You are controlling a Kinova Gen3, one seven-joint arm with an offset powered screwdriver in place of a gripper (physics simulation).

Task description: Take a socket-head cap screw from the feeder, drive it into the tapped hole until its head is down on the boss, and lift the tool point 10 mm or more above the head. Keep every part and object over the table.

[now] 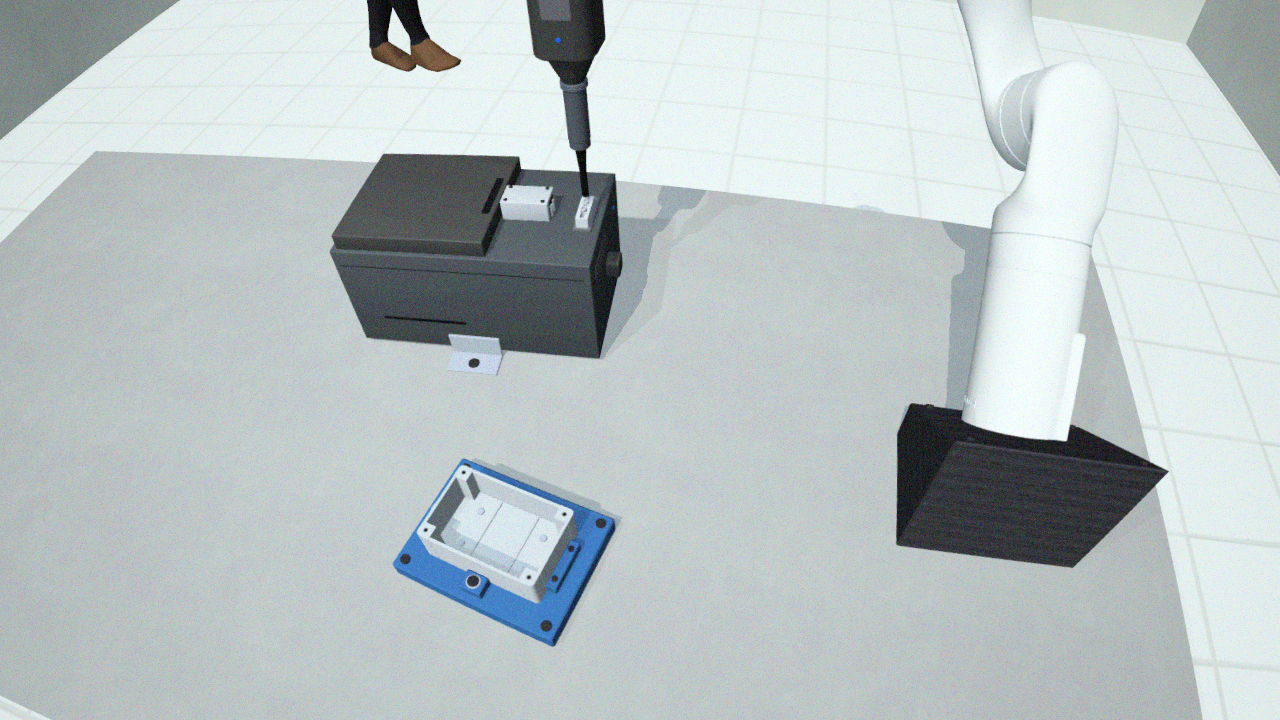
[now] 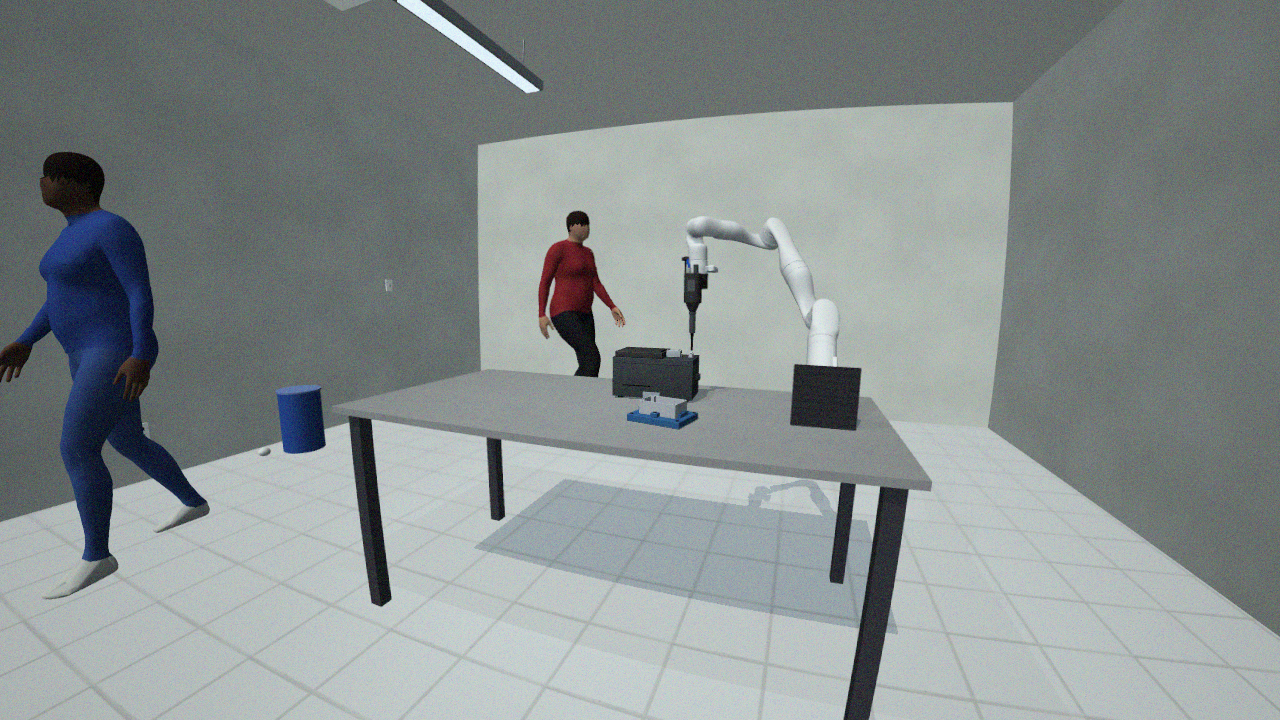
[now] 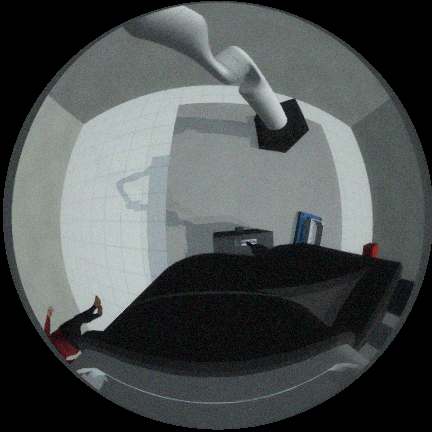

same spot on black feeder: [image 2: 678,381] = [image 1: 550,315]
